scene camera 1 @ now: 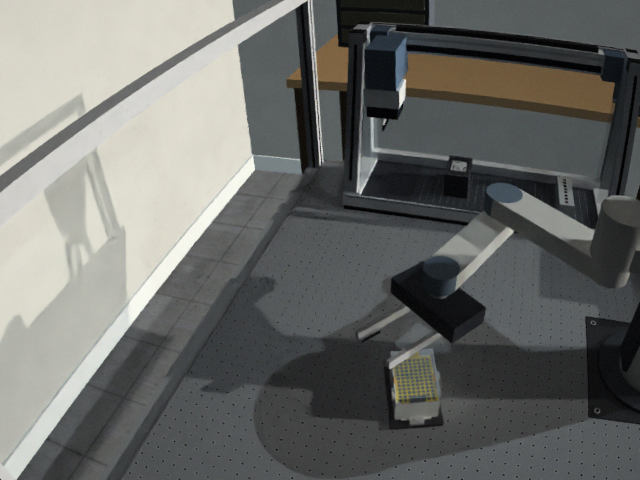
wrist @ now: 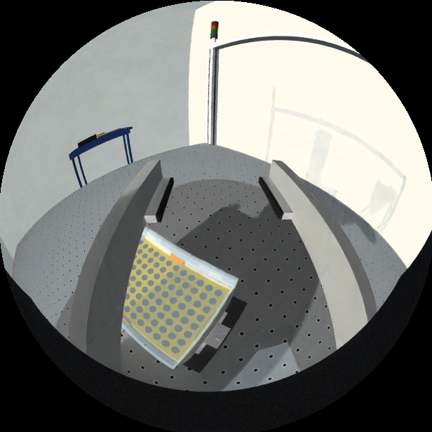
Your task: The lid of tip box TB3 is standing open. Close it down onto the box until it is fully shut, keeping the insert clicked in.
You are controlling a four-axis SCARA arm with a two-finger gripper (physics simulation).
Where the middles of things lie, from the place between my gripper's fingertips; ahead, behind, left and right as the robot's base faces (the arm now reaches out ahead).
Labels:
My hand is 8 cm past the clear lid [scene camera 1: 416, 379], 7 cm above it and 1 cm to the left of it. Also, from my hand: tip box TB3 [scene camera 1: 425, 414]: 10 cm below, 8 cm behind, 1 cm to the right.

